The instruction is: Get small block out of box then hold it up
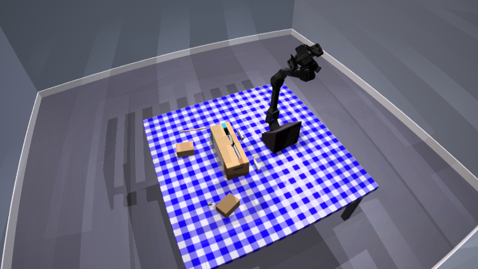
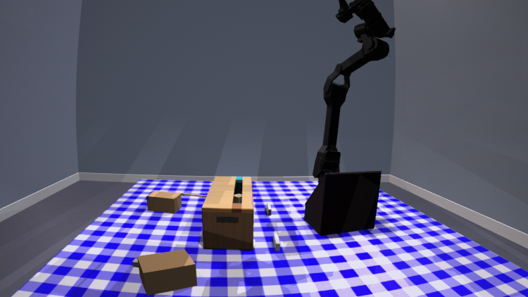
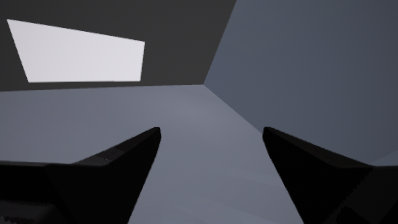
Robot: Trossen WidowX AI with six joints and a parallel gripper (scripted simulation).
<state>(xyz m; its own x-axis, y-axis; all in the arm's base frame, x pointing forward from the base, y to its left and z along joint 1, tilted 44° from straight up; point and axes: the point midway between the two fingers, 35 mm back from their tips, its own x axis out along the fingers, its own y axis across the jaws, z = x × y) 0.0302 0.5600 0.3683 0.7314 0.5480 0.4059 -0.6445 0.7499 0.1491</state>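
Right now the small tan block is 72 cm below my gripper tip, 26 cm ahead of it and 23 cm to the right of it. The rest, counted from my gripper tip: thin stick: 80 cm below, 57 cm to the right, 41 cm ahead; then long cardboard box: 74 cm below, 26 cm ahead, 20 cm to the right.
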